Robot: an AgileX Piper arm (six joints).
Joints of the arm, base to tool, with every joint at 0 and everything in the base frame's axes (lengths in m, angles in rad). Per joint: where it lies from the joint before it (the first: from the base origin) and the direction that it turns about. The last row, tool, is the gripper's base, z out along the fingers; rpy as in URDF.
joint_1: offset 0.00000 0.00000 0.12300 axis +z
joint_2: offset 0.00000 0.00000 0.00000 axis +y
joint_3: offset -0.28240 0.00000 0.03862 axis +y
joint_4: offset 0.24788 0.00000 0.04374 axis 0.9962 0 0.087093
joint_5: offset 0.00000 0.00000 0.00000 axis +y
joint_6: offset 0.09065 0.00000 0.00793 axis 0.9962 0 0.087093
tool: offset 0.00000 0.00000 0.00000 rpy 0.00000 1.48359 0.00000
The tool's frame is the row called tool.
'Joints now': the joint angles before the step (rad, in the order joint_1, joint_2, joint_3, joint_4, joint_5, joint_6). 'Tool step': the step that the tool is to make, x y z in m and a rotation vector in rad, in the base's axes. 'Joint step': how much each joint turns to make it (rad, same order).
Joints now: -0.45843, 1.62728, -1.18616, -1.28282, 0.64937, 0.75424
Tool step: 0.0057, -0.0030, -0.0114, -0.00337, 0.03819, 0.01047
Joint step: -0.00005, 0.03459, 0.00002, -0.02381, -0.00299, 0.00179
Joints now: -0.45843, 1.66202, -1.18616, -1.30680, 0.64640, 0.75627
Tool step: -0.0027, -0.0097, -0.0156, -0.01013, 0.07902, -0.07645
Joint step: -0.01150, 0.04572, 0.00029, -0.01490, 0.07988, 0.00021
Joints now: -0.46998, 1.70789, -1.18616, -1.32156, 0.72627, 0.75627
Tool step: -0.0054, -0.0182, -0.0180, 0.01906, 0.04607, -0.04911
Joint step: -0.04934, 0.04918, -0.00017, -0.00459, 0.00214, -0.00010
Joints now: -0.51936, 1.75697, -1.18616, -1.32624, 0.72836, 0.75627
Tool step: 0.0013, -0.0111, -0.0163, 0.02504, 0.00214, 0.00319
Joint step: -0.03065, 0.04382, 0.00021, -0.02133, -0.04526, 0.03000
